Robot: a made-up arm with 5 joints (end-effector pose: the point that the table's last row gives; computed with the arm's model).
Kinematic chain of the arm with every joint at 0, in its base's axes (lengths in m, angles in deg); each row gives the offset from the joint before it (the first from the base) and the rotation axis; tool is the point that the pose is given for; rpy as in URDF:
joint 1: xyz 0.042 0 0.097 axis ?
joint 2: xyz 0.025 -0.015 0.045 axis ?
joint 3: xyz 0.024 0 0.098 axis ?
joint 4: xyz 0.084 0 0.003 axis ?
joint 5: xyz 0.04 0.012 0 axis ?
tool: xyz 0 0 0 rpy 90 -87.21 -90
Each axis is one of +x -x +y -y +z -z.
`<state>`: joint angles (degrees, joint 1 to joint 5).
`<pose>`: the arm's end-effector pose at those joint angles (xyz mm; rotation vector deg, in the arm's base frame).
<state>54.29 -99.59 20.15 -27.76 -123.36</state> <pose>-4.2 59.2 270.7 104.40 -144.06 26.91</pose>
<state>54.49 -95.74 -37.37 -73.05 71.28</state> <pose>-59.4 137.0 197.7 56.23 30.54 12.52</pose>
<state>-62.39 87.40 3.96 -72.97 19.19</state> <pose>120.2 143.0 25.8 30.03 -70.76 67.63</pose>
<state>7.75 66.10 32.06 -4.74 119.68</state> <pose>153.5 -18.2 36.3 3.54 1.86 109.10</pose>
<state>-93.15 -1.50 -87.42 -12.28 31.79</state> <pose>42.9 37.3 363.9 -92.37 147.40 14.93</pose>
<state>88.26 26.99 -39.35 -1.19 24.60</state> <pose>45.4 -211.2 248.7 -88.53 -61.91 -46.62</pose>
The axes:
joint 1: -z
joint 2: +y
joint 3: +y
joint 4: +y
joint 5: -x

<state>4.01 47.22 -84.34 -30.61 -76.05</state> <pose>234.9 -16.5 281.0 98.42 -128.65 -21.09</pose>
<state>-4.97 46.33 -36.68 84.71 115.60</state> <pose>234.3 13.7 141.3 4.23 3.08 117.71</pose>
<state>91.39 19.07 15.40 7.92 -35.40</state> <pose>34.6 -180.1 154.7 -26.32 -52.56 -120.56</pose>
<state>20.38 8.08 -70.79 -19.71 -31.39</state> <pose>138.1 -38.9 351.3 20.81 -171.93 -5.26</pose>
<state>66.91 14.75 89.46 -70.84 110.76</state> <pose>74.1 -82.9 126.5 -57.72 -2.58 37.61</pose>
